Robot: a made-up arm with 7 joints. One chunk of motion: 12 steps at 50 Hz.
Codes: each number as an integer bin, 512 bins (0 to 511) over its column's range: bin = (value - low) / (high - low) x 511, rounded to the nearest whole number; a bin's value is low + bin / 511 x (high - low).
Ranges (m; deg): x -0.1..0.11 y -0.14..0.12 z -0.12..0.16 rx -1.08..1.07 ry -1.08..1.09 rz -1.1..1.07
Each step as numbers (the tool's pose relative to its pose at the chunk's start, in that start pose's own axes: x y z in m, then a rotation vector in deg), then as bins.
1 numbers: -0.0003 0.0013 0.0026 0.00 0.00 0.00
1 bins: 243 278 224 257 254 259
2 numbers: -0.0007 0.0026 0.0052 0.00 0.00 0.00
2 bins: 242 280 228 257 254 259
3 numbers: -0.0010 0.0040 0.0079 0.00 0.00 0.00
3 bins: 241 283 233 257 254 259
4 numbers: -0.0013 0.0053 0.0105 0.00 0.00 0.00
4 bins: 240 286 238 257 254 259
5 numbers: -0.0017 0.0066 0.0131 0.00 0.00 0.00
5 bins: 239 288 243 257 254 259
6 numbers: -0.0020 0.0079 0.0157 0.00 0.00 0.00
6 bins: 238 291 248 257 254 259
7 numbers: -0.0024 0.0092 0.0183 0.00 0.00 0.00
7 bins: 237 293 252 257 254 259
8 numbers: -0.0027 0.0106 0.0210 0.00 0.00 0.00
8 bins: 237 296 257 257 254 259
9 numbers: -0.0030 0.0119 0.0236 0.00 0.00 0.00
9 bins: 236 299 262 257 254 259
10 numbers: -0.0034 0.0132 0.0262 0.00 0.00 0.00
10 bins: 235 301 267 257 254 259
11 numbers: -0.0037 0.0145 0.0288 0.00 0.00 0.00
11 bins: 234 304 272 257 254 259
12 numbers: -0.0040 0.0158 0.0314 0.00 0.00 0.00
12 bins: 234 306 276 257 254 259
